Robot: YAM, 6 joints.
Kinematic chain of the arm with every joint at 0, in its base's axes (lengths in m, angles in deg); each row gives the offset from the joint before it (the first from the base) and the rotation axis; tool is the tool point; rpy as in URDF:
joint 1: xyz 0 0 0.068 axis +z
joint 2: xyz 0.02 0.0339 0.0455 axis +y
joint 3: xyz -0.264 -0.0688 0 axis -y
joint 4: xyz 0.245 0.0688 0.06 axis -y
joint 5: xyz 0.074 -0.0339 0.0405 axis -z
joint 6: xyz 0.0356 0 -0.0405 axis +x
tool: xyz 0 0 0 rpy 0 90 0
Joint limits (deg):
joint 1: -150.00..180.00
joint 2: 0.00..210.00
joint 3: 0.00..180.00
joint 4: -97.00..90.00
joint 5: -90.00..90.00
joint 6: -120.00..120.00
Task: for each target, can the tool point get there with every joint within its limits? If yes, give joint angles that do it. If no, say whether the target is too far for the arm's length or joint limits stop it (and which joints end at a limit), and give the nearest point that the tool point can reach.
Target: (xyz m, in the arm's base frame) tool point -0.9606 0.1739 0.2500
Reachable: no: too far | nearest point -0.6293 0.1139 0.2019 | short by 0.340 m
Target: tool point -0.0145 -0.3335 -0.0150
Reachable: yes | joints -95.31 139.60 40.01 72.55 -27.53 -67.58
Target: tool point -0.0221 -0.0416 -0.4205
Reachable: no: joint limits stop it (at a limit: joint 2) | nearest point -0.0406 -0.0764 -0.3420 | short by 0.088 m
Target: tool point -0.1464 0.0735 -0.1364
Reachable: yes | joints 142.48 181.51 70.55 -73.64 -60.20 87.33
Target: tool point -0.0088 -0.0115 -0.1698
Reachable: yes | joints -54.05 191.68 40.70 4.23 22.98 -77.06
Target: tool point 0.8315 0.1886 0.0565
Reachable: no: too far | nearest point 0.6284 0.1425 0.0708 | short by 0.209 m
